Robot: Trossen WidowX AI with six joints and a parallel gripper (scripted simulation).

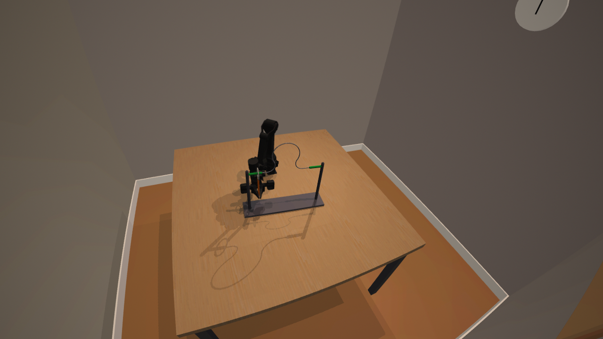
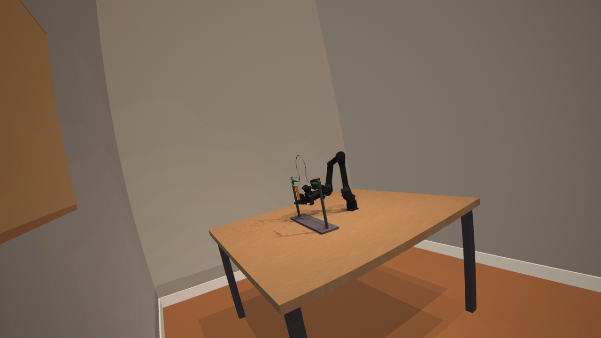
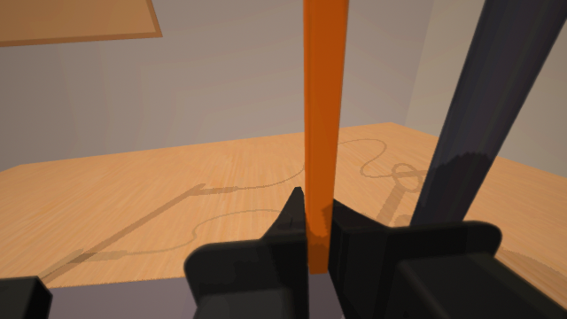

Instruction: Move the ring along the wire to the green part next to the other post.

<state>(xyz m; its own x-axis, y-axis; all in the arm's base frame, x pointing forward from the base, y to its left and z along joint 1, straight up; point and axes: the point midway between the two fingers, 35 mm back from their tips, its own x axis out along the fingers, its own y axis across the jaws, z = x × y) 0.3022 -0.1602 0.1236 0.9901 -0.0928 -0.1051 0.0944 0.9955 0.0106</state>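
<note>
My gripper tip is 9 cm below the ring with orange handle and 4 cm past it.
</note>
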